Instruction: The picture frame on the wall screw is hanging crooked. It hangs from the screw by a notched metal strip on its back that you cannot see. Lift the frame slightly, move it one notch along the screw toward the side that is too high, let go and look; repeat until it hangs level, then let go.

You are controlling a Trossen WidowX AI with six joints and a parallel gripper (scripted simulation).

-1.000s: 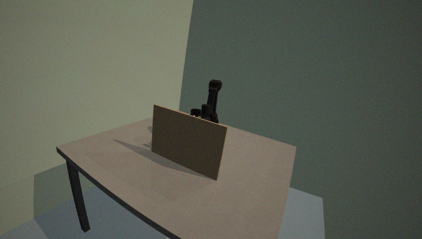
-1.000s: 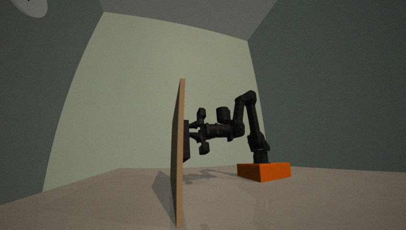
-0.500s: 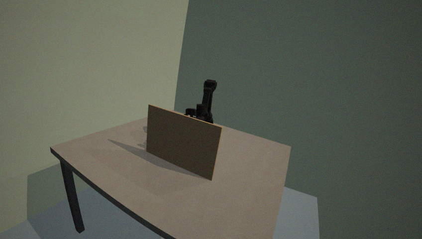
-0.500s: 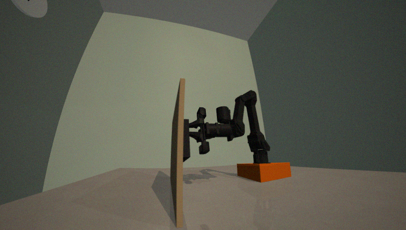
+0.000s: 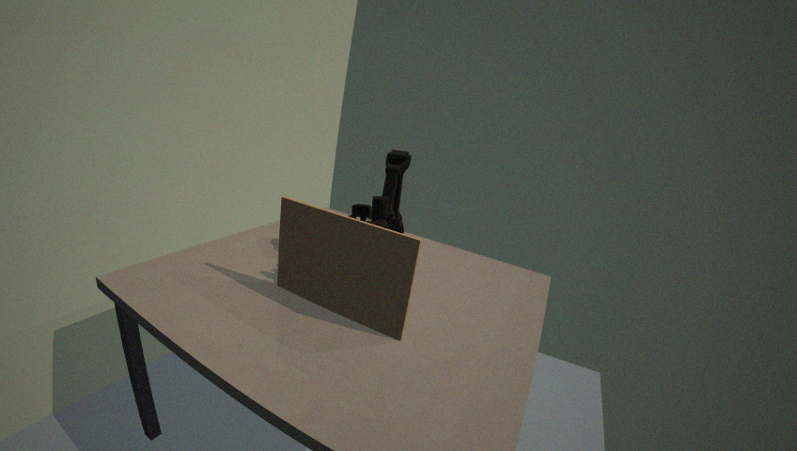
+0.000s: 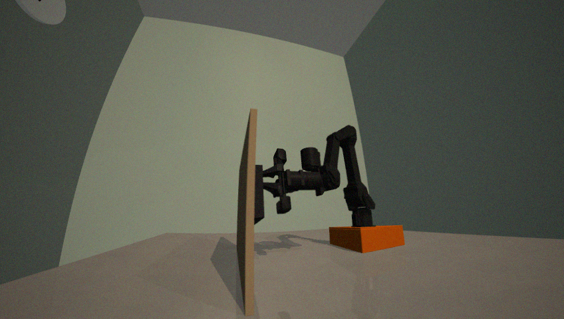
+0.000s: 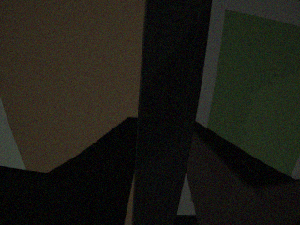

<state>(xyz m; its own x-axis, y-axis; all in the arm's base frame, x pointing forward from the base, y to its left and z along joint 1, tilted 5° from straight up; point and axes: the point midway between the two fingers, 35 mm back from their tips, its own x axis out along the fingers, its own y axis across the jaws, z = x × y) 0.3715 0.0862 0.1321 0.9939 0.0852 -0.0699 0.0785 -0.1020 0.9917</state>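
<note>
Now: gripper tip 1 cm to the right of the picture frame and 5 cm above it. Round my gripper tip: wall board: 2 cm ahead, 1 cm to the right, 7 cm below.
</note>
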